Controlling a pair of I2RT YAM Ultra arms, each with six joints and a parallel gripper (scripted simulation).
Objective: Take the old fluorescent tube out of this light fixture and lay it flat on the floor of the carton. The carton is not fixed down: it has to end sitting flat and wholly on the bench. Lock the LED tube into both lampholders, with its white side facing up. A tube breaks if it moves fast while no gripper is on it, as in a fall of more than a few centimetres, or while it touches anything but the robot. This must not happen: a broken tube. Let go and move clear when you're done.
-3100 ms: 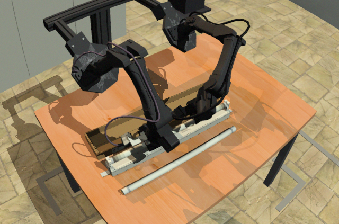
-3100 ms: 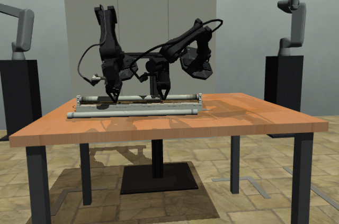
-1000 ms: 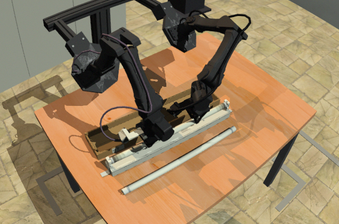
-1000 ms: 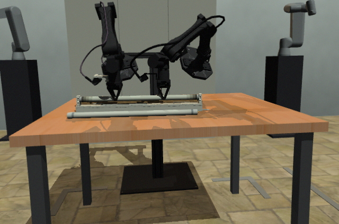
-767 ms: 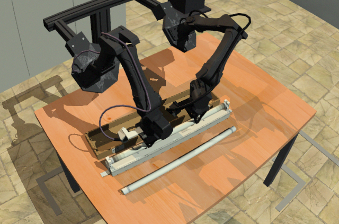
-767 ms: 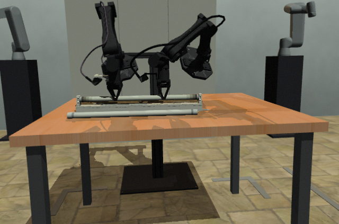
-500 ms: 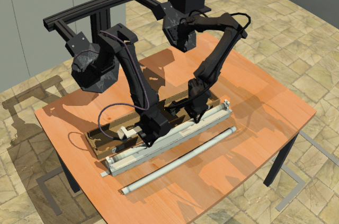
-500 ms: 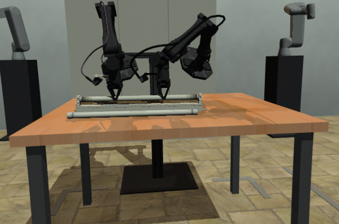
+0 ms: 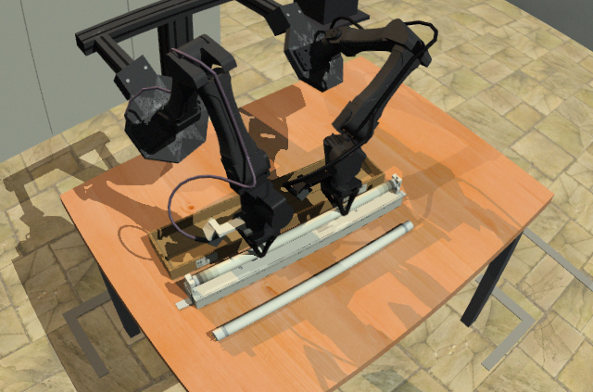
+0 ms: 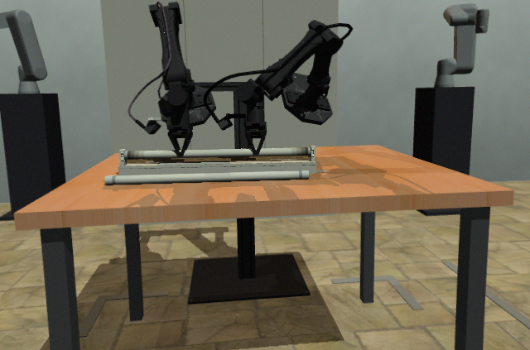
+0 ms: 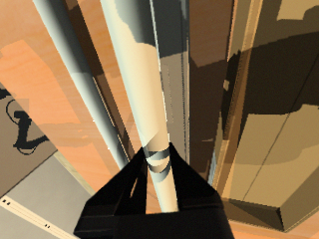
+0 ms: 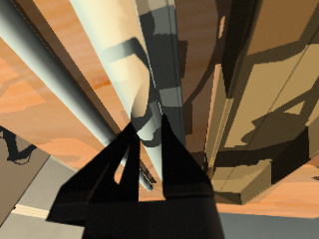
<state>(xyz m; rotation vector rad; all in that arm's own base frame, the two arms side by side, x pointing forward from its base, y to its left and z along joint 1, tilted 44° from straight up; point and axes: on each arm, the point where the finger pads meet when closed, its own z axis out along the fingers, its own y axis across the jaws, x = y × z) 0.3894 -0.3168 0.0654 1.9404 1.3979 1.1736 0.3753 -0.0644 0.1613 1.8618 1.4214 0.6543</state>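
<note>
The light fixture lies 1 cm behind my left hand, 12 cm to the right of it and 1 cm below it.
Now: the light fixture 12 cm to the left of my right hand, 1 cm below it and 1 cm ahead of it.
</note>
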